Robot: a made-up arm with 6 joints. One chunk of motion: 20 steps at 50 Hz.
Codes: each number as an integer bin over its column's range. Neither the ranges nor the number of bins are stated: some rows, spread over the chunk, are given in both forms.
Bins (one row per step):
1: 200 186 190 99 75 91
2: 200 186 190 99 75 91
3: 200 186 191 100 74 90
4: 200 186 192 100 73 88
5: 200 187 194 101 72 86
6: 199 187 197 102 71 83
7: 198 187 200 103 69 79
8: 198 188 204 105 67 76
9: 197 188 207 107 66 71
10: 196 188 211 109 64 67
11: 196 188 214 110 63 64
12: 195 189 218 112 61 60
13: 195 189 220 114 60 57
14: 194 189 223 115 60 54
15: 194 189 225 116 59 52
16: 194 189 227 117 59 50
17: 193 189 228 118 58 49
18: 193 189 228 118 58 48
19: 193 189 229 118 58 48
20: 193 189 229 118 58 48
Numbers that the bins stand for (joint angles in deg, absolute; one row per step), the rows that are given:
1: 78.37 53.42 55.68 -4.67 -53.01 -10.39
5: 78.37 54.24 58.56 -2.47 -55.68 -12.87
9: 75.27 55.06 67.94 4.12 -61.02 -20.32
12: 73.20 55.88 75.87 9.61 -65.47 -25.78
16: 72.17 55.88 82.36 15.11 -67.25 -30.75
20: 71.14 55.88 83.81 16.21 -68.14 -31.74
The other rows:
2: 78.37 53.42 55.68 -4.67 -53.01 -10.39
3: 78.37 53.42 56.40 -3.57 -53.90 -10.89
4: 78.37 53.42 57.12 -3.57 -54.79 -11.88
6: 77.34 54.24 60.72 -1.37 -56.57 -14.36
7: 76.30 54.24 62.89 -0.28 -58.35 -16.35
8: 76.30 55.06 65.77 1.92 -60.13 -17.84
10: 74.24 55.06 70.82 6.32 -62.80 -22.31
11: 74.24 55.06 72.99 7.42 -63.69 -23.80
13: 73.20 55.88 77.31 11.81 -66.36 -27.27
14: 72.17 55.88 79.48 12.91 -66.36 -28.76
15: 72.17 55.88 80.92 14.01 -67.25 -29.76
17: 71.14 55.88 83.09 16.21 -68.14 -31.25
18: 71.14 55.88 83.09 16.21 -68.14 -31.74
19: 71.14 55.88 83.81 16.21 -68.14 -31.74

